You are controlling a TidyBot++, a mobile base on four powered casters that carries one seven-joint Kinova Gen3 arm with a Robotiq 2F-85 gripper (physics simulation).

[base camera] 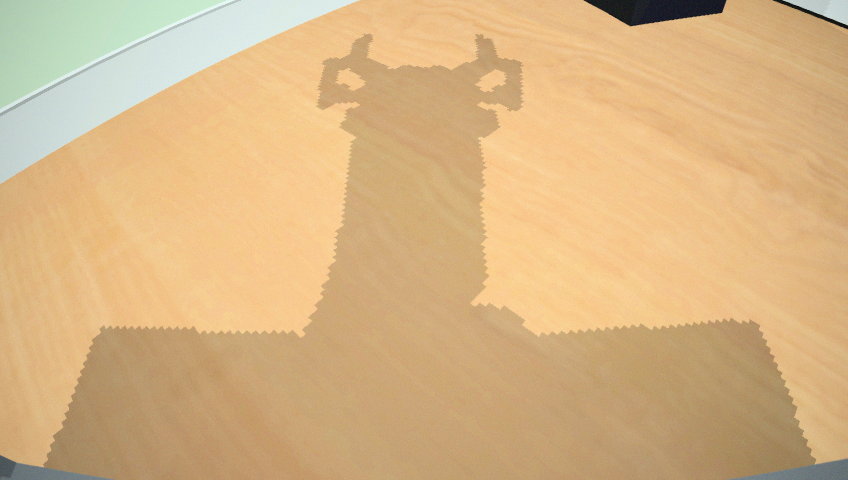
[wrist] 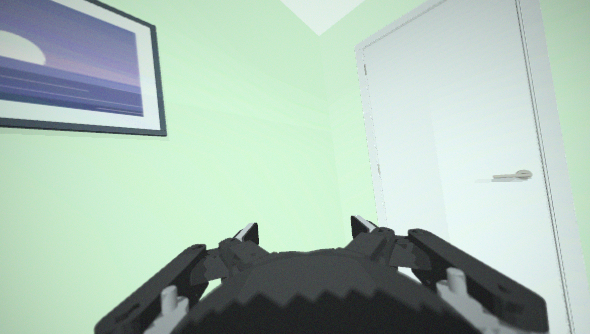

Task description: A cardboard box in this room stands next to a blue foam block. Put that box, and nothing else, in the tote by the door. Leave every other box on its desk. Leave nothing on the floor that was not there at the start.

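Places are measured from the arm's base along level axes (x right, y ahead, z up), in metres.
Pixels of known places: gripper, fingertip midpoint: [wrist: 304,229].
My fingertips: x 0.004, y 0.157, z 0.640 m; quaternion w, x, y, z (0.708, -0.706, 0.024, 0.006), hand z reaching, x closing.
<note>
Behind a point stands the place of what it marks.
My gripper [wrist: 304,229] @[y 0.157, x 0.004, z 0.640 m] is open in the wrist view, with no object between its fingers. It points toward the green wall near the room's corner. A white door [wrist: 410,125] @[y 1.199, x 0.878, z 0.924 m] with a lever handle stands to its right. At the top right of the base camera view, the lower part of a dark, nearly black object [base camera: 678,10] @[y 0.990, x 0.499, z -0.377 m] stands on the floor; the rest is cut off, and I cannot tell if it is the tote. The cardboard box and the blue foam block do not show in either view.
The wood floor [base camera: 624,196] @[y 0.468, x 0.210, z -0.396 m] carries the shadow of my base, arm and open gripper. A white baseboard [base camera: 119,89] @[y 0.685, x -0.460, z -0.361 m] and green wall [base camera: 71,47] @[y 0.667, x -0.494, z -0.276 m] run along the upper left. The bottom of a white surface [base camera: 827,7] @[y 1.115, x 0.970, z -0.365 m] shows at the top right corner. A framed seascape picture [wrist: 75,75] @[y 0.494, x -0.622, z 1.064 m] hangs on the left wall.
</note>
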